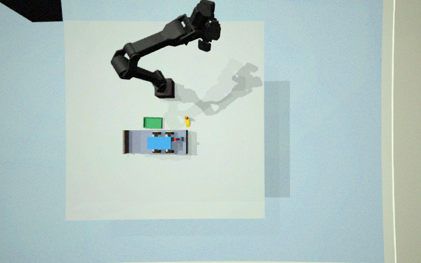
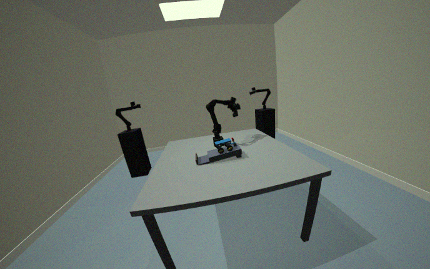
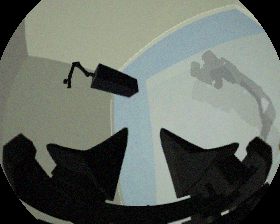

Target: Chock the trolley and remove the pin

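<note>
Right now the yellow chock is 43 cm ahead of my gripper tip, 20 cm to the right of it and 28 cm below it. From my gripper tip the other things lie so: green tray 43 cm ahead, 43 cm to the right, 31 cm below; red-headed stop pin 54 cm ahead, 24 cm to the right, 17 cm below; blue trolley 55 cm ahead, 34 cm to the right, 19 cm below.
</note>
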